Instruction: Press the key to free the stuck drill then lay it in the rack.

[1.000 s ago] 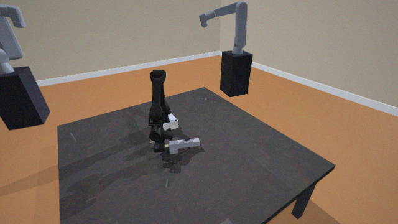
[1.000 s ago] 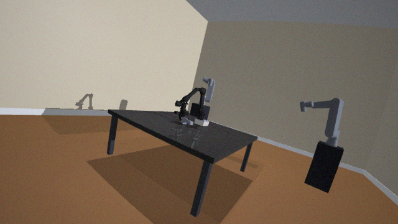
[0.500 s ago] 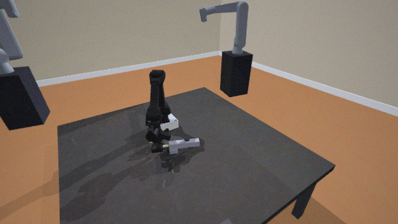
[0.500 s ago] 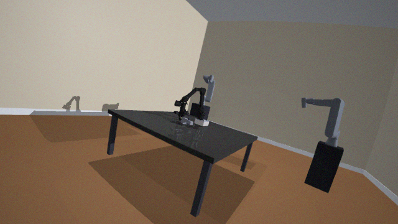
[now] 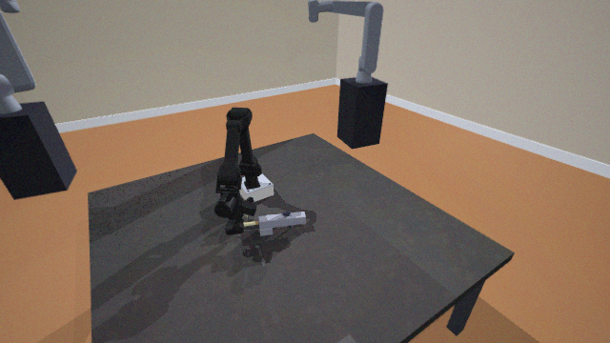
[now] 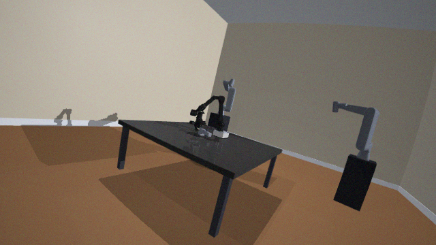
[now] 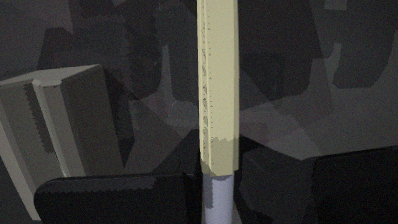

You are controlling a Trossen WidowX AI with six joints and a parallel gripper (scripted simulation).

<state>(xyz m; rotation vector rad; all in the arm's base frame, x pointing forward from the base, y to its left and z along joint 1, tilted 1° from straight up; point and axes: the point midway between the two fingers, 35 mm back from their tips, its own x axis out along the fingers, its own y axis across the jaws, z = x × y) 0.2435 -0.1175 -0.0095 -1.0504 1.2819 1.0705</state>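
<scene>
Now: the rack 70 mm behind my gripper tip and 20 mm to the left of it. From my gripper tip the other things lie so: small key: 190 mm to the left, 40 mm ahead, 40 mm above; then drill: 40 mm to the left, 30 mm above, 10 mm ahead; then grey housing block: 170 mm to the left, 30 mm ahead, 20 mm above.
</scene>
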